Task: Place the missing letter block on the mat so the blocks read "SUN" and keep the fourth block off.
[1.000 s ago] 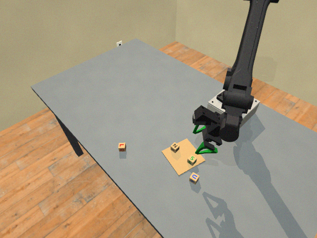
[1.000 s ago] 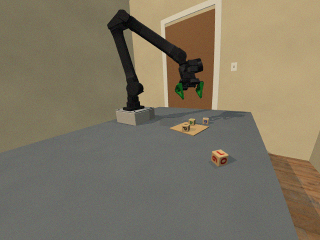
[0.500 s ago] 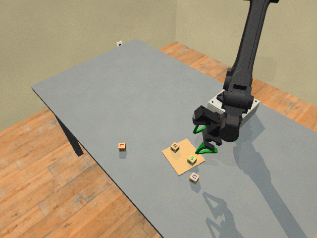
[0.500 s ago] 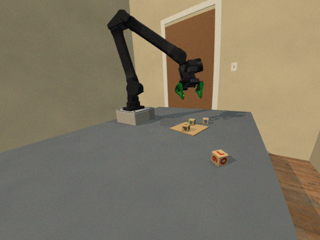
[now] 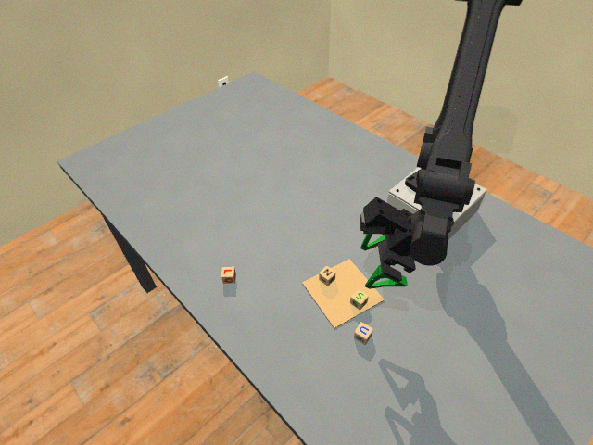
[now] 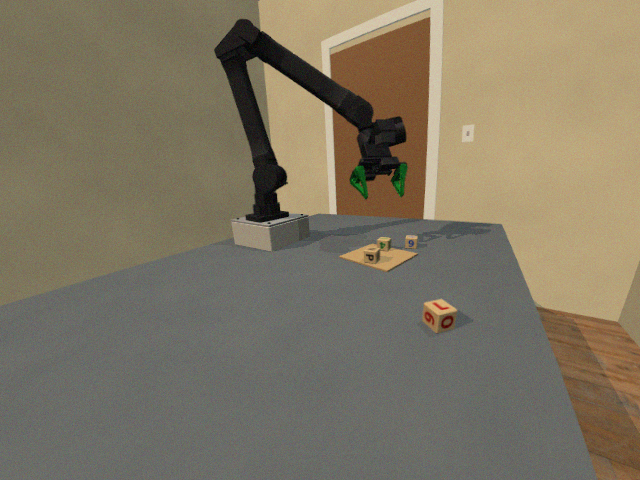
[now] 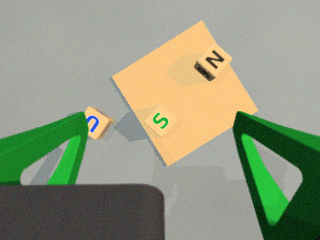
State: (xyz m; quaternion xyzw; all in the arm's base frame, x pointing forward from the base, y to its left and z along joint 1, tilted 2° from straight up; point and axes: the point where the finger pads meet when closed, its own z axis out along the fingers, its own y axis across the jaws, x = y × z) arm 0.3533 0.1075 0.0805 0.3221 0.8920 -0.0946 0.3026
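Now: the block 50 mm ahead of my hand, 60 mm to the left of it and 140 mm below it. Also, from my hand: tan mat: 10 mm ahead, 50 mm to the right, 150 mm below.
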